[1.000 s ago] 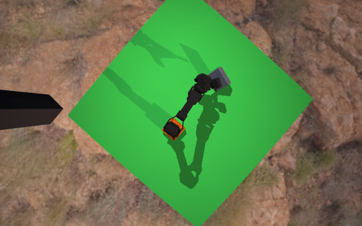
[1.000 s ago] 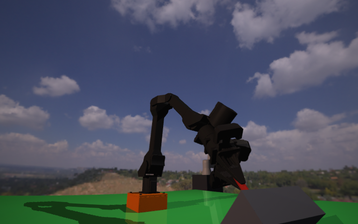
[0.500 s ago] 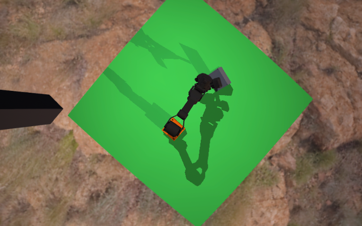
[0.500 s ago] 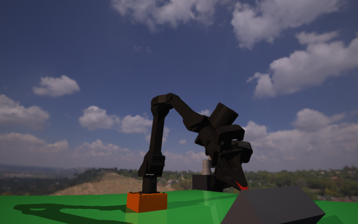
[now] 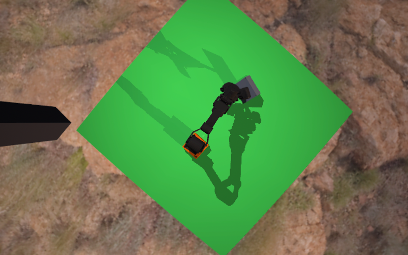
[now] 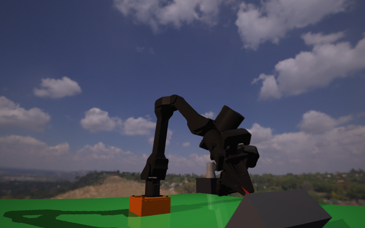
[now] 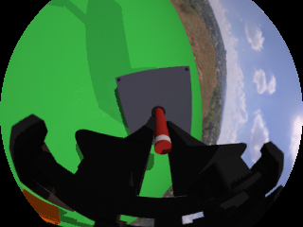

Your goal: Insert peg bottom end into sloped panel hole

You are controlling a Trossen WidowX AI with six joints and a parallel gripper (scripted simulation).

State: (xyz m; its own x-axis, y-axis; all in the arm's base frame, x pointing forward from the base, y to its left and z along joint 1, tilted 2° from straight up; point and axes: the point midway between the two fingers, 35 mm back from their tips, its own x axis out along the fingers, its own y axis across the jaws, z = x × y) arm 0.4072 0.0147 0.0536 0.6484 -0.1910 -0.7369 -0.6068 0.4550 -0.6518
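Right now my gripper tip is 40 mm short of the sloped dark grey panel, 10 mm to the left of it and 50 mm above it. Round my gripper tip: round red peg: 10 mm behind, 10 mm above.
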